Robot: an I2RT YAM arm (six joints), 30 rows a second.
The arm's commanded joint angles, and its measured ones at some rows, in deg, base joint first. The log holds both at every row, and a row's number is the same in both.
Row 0, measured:
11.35 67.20 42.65 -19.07 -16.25 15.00
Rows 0 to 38, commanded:
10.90 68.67 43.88 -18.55 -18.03 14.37
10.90 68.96 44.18 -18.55 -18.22 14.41
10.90 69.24 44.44 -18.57 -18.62 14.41
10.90 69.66 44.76 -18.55 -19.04 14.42
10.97 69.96 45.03 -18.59 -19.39 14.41
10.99 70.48 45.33 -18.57 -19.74 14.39
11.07 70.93 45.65 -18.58 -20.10 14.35
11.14 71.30 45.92 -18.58 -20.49 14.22
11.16 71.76 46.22 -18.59 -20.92 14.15
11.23 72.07 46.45 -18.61 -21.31 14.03
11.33 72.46 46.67 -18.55 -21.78 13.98
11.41 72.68 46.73 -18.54 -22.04 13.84
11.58 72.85 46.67 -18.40 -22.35 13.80
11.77 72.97 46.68 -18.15 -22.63 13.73
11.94 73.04 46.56 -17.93 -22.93 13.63
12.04 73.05 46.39 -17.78 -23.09 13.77
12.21 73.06 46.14 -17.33 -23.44 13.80
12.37 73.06 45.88 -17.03 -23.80 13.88
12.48 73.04 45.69 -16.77 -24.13 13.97
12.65 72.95 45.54 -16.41 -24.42 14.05
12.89 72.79 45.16 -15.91 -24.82 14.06
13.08 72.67 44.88 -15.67 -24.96 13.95
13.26 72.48 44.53 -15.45 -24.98 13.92
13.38 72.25 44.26 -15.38 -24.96 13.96
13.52 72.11 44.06 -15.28 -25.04 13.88
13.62 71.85 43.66 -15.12 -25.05 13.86
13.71 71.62 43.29 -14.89 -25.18 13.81
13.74 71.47 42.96 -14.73 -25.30 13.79
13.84 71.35 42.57 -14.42 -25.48 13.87
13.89 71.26 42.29 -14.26 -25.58 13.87
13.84 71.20 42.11 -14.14 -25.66 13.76
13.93 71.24 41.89 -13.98 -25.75 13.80
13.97 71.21 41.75 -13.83 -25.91 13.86
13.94 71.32 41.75 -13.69 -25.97 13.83
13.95 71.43 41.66 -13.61 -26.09 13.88
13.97 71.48 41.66 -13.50 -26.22 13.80
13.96 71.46 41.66 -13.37 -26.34 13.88
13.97 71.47 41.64 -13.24 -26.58 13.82
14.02 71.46 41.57 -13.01 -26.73 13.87
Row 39, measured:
13.54 72.31 42.35 -14.50 -25.32 14.57
